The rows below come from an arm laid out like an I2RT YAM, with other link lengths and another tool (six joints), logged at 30 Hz.
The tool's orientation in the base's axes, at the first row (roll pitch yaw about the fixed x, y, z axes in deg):
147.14 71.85 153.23
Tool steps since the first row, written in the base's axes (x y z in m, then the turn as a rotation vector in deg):
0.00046 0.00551 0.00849 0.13 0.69 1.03
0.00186 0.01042 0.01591 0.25 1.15 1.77
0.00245 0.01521 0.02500 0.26 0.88 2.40
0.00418 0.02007 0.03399 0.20 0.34 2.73
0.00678 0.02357 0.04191 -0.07 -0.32 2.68
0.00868 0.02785 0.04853 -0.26 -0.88 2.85
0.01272 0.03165 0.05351 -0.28 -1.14 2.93
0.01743 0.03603 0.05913 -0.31 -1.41 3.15
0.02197 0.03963 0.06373 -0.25 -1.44 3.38
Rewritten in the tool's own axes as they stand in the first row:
-0.00742 0.00681 -0.00109 -0.92 0.84 -0.06
-0.01417 0.01277 -0.00108 -1.59 1.41 -0.08
-0.02230 0.01896 -0.00230 -2.23 1.25 -0.27
-0.03065 0.02511 -0.00239 -2.60 0.78 -0.48
-0.03840 0.02968 -0.00153 -2.57 0.14 -0.81
-0.04462 0.03485 -0.00091 -2.76 -0.36 -1.10
-0.04994 0.03909 0.00213 -2.87 -0.60 -1.18
-0.05598 0.04395 0.00571 -3.10 -0.83 -1.30
-0.06111 0.04789 0.00930 -3.34 -0.82 -1.30

